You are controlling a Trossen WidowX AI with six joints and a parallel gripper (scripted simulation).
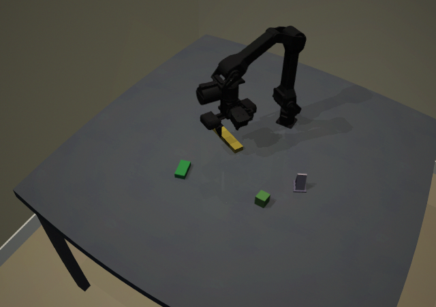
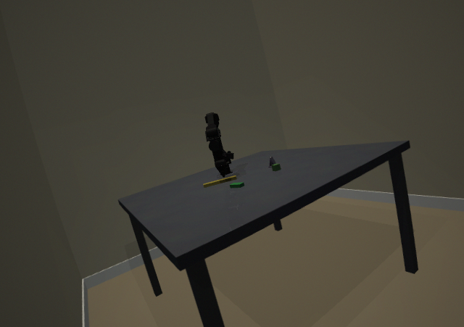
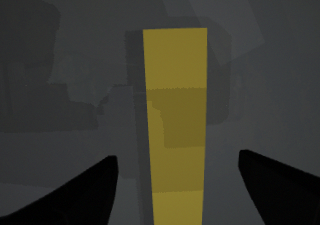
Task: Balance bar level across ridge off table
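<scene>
Right now my gripper tip is 3 cm to the left of the yellow bar, 2 cm above it and 1 cm past it. The rest, counted from my gripper tip: green cube: 23 cm to the left, 19 cm ahead, 2 cm below; then flat green block: 20 cm ahead, 5 cm to the right, 2 cm below.
</scene>
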